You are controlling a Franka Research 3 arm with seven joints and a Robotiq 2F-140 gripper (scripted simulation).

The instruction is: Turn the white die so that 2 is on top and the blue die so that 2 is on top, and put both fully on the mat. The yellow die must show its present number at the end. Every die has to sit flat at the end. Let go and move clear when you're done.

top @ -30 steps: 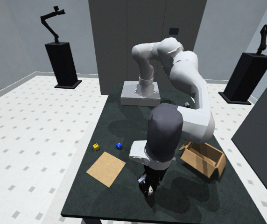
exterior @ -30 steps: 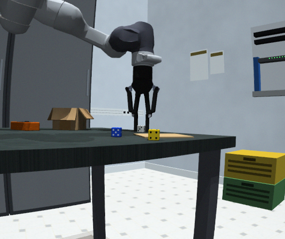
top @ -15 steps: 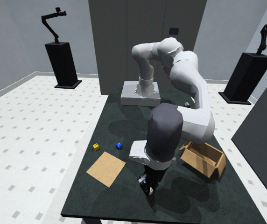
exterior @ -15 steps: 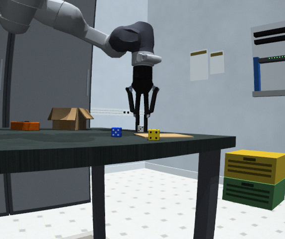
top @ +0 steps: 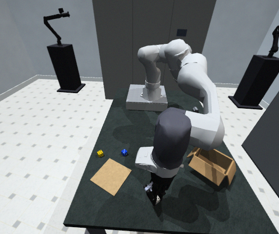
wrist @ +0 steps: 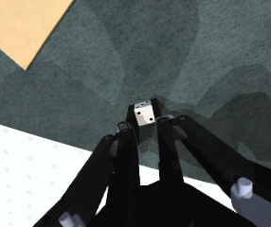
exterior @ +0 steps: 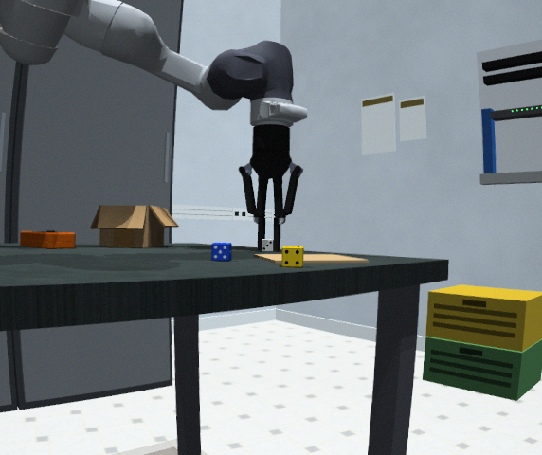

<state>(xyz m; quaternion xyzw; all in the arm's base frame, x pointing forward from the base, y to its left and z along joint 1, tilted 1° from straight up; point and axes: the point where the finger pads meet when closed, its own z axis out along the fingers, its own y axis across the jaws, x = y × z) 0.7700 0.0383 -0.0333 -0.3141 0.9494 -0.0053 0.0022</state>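
The tan mat lies 21 cm to the right of my hand, 9 cm behind it and 3 cm below it. From my hand the other things lie so: blue die 22 cm behind, 17 cm to the right, 2 cm below; cardboard box 27 cm to the left, 18 cm behind, 1 cm above; white die 2 cm below.
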